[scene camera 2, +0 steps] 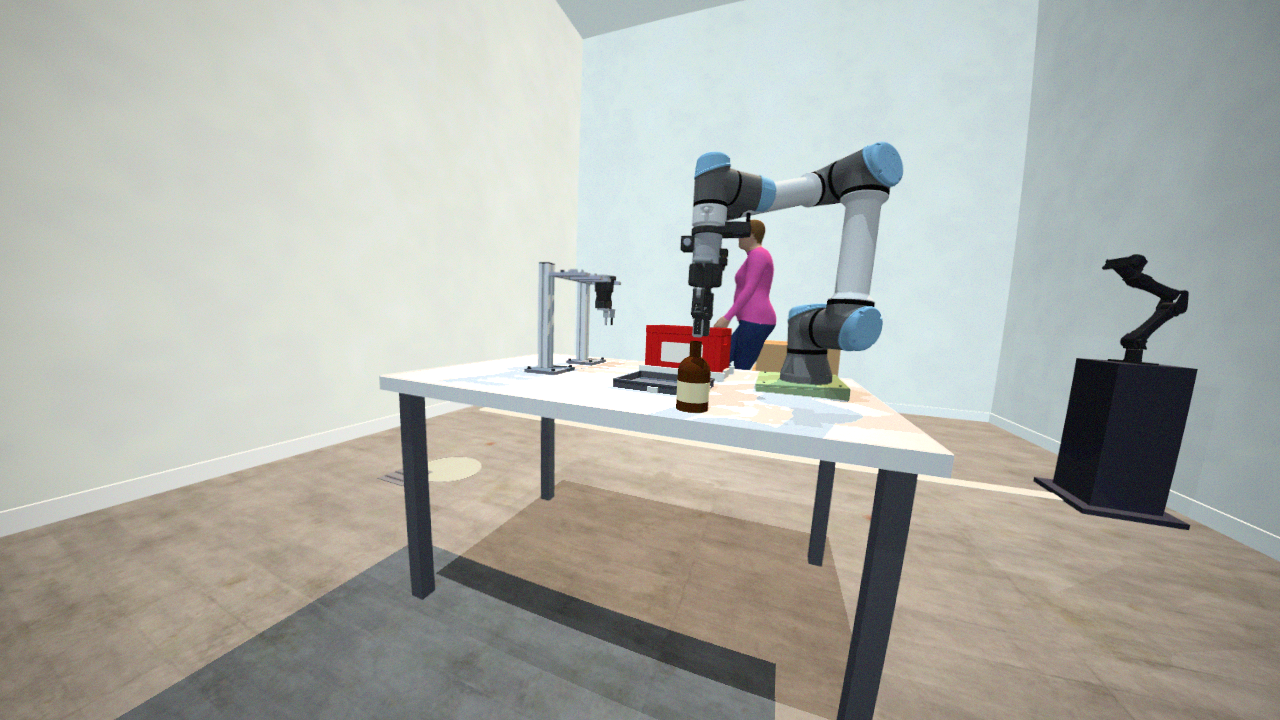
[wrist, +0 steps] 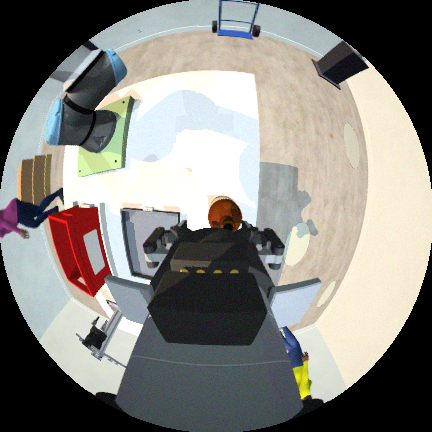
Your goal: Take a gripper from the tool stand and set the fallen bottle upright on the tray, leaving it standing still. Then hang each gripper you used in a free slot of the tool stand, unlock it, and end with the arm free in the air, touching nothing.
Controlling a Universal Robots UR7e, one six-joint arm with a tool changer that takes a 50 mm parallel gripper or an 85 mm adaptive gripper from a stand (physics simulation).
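Where they show: hand at its tool point: [scene camera 2: 706, 257]; arm's base at its link origin: [scene camera 2: 805, 379] [wrist: 100, 130].
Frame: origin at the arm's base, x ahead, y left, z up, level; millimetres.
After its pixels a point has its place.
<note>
The brown bottle [scene camera 2: 692, 386] {y 457, x 244, z 28 mm} [wrist: 224, 212] {y 416, x 234, z 87 mm} with a cream label stands upright on the table [scene camera 2: 501, 394] {y 535, x 708, z -33 mm}, beside the dark tray [scene camera 2: 630, 385] {y 299, x 462, z -20 mm} [wrist: 143, 232] {y 185, x 339, z -26 mm} and apart from it. My gripper [scene camera 2: 699, 334] [wrist: 215, 251], mounted on the arm, points down with its fingertips just above the bottle's neck in the scene view. In the wrist view its fingers are wide apart, with the bottle partly hidden behind the gripper body; it is open. The tool stand [scene camera 2: 545, 313] {y 193, x 839, z 171 mm} is at the left of the table, with another gripper [scene camera 2: 605, 293] [wrist: 94, 336] hanging in it.
A red box [scene camera 2: 657, 344] {y 1, x 495, z 77 mm} [wrist: 73, 248] {y 4, x 351, z 140 mm} stands behind the tray. The arm's green base plate [scene camera 2: 787, 387] {y 112, x 51, z -11 mm} [wrist: 120, 145] {y 109, x 72, z -6 mm} is to the right in the scene view. A person in pink [scene camera 2: 756, 286] [wrist: 10, 215] is behind the table. A second, small black arm [scene camera 2: 1154, 313] stands on a pedestal.
</note>
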